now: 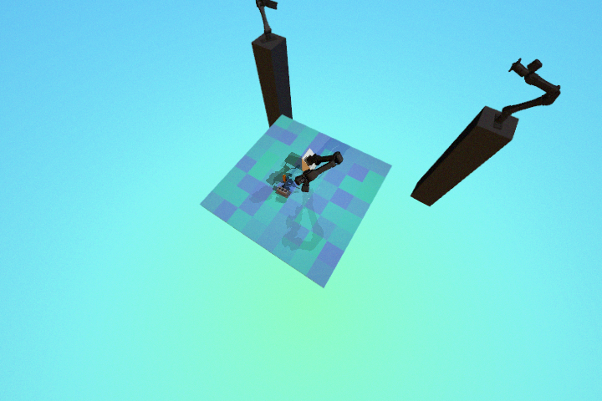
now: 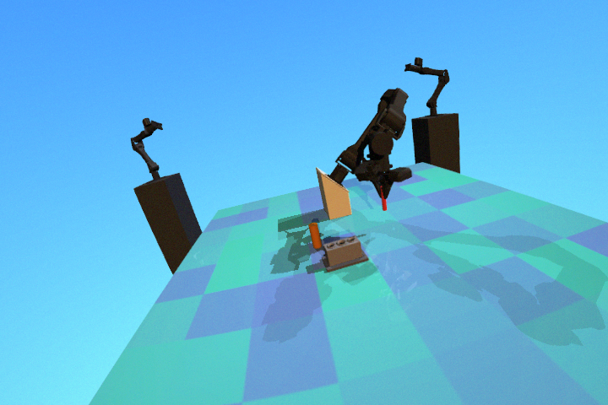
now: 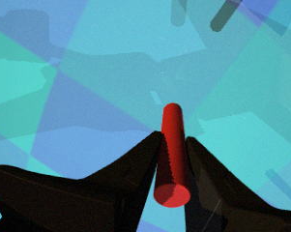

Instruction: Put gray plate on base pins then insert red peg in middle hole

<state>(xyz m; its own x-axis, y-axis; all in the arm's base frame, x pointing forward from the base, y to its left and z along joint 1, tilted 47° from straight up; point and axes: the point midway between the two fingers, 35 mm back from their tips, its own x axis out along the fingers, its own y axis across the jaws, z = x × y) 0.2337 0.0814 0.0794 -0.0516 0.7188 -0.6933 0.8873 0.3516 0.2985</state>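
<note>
Right now the gray plate is 17 cm to the right of my gripper tip, 12 cm ahead of it and 7 cm below it. The rest, counted from my gripper tip: dark base (17 cm to the right, 12 cm ahead, 10 cm below); then red peg (right at my gripper tip); then orange cylinder (24 cm to the right, 7 cm below, 1 cm ahead).
</note>
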